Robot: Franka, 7 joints.
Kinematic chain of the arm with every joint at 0, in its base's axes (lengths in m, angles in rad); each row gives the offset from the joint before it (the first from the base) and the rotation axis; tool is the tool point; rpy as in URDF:
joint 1: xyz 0 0 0.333 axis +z
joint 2: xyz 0 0 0 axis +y
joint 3: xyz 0 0 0.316 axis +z
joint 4: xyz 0.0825 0 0 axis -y
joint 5: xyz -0.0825 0 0.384 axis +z
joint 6: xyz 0 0 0 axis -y
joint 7: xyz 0.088 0 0 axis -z
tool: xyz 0 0 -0.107 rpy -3.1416 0 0
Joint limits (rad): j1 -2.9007..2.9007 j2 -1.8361..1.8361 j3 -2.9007..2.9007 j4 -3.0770..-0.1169 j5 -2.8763..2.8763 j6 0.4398..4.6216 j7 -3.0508..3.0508
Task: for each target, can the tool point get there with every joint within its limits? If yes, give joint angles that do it. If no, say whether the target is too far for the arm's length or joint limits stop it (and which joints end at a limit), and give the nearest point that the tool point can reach.
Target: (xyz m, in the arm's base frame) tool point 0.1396 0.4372 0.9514
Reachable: yes | joints -0.8146 0.1341 2.0612 -1.0844 -2.0445 3.1392 -0.3962
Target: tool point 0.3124 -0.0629 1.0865
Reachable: yes | joints -0.7108 0.7289 2.3921 -0.8113 -0.9256 3.3496 2.0260
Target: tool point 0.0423 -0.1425 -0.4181
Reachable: no: joint limits stop it (at a limit: joint 2) | nearest point 0.0469 -0.1580 -0.3474 | short by 0.073 m
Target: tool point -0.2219 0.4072 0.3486
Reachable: yes | joints 0.1735 0.4405 1.7944 -2.5774 -0.7708 2.8783 2.1570
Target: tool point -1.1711 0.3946 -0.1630
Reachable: no: too far | nearest point -0.7545 0.2542 0.0135 | short by 0.474 m
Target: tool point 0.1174 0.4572 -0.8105
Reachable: no: too far | nearest point 0.0954 0.3716 -0.3512 | short by 0.468 m
